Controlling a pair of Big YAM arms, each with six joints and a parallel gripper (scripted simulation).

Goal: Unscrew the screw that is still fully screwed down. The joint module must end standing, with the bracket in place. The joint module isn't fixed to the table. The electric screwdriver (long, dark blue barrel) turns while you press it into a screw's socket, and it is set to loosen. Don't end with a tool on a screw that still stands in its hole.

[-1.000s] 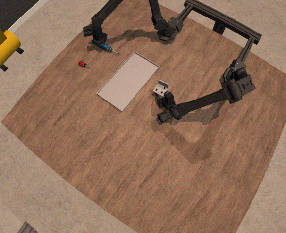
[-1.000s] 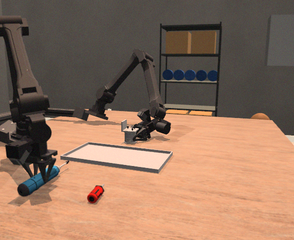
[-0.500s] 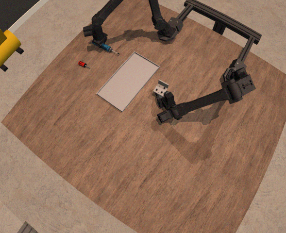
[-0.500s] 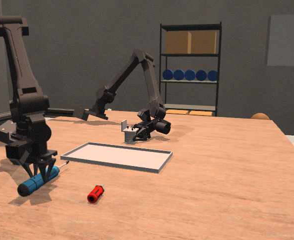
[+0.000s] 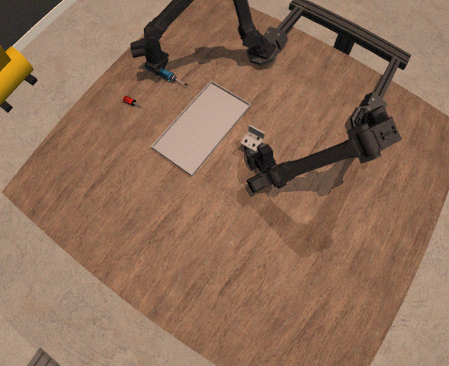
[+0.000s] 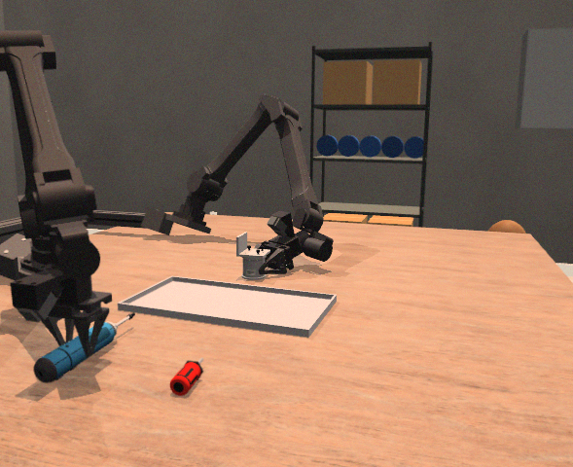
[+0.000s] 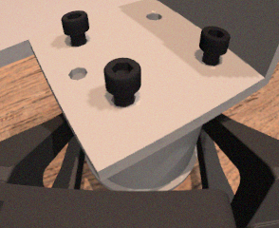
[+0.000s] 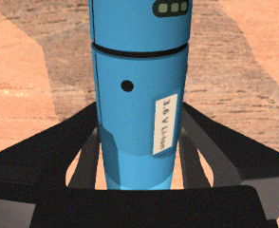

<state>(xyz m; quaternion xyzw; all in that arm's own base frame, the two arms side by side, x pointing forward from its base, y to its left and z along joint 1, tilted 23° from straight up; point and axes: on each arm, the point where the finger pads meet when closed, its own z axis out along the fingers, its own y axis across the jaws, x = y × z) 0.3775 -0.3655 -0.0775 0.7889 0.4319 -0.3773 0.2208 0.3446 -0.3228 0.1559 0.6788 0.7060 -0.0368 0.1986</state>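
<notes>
The joint module lies 1 cm above my left hand. Also, from my left hand: shallow grey tray: 6 cm ahead, 22 cm to the right, 2 cm below; pale l-shaped bracket: 5 cm above; red manual screwdriver: 18 cm ahead, 55 cm to the right, 1 cm below.
</notes>
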